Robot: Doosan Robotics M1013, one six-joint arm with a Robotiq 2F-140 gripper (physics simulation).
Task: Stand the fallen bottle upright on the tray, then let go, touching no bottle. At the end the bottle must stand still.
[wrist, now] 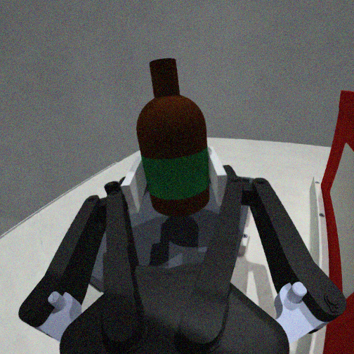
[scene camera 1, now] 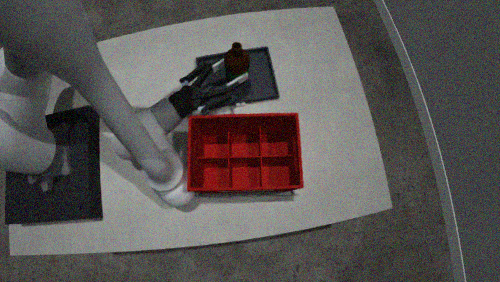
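Pixels of known places: arm's base, link origin: (scene camera 1: 49, 153).
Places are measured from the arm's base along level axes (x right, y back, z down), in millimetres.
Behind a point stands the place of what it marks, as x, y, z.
A brown bottle with a green label (scene camera 1: 236, 60) @(-90, -680, -99) (wrist: 174, 145) stands about upright between the fingers, neck up, over the dark grey tray (scene camera 1: 263, 75) @(-110, -770, 65) (wrist: 150, 227) at the back of the table. My gripper (scene camera 1: 229, 72) (wrist: 175, 162) is shut on it, reaching in from the left in the scene view, with light pads on both sides of the label. The bottle's base is low over the tray; a dark shadow lies on the tray near it in the wrist view. Whether the base touches the tray, I cannot tell. The fingers cover part of the tray.
A red crate with six compartments (scene camera 1: 245, 189) @(249, -626, -105) (wrist: 345, 120) stands beside the tray, in front of it in the scene view. A black box (scene camera 1: 82, 200) @(178, -121, 0) is at the left on the pale table (scene camera 1: 340, 150) @(196, -948, 70), under the arm.
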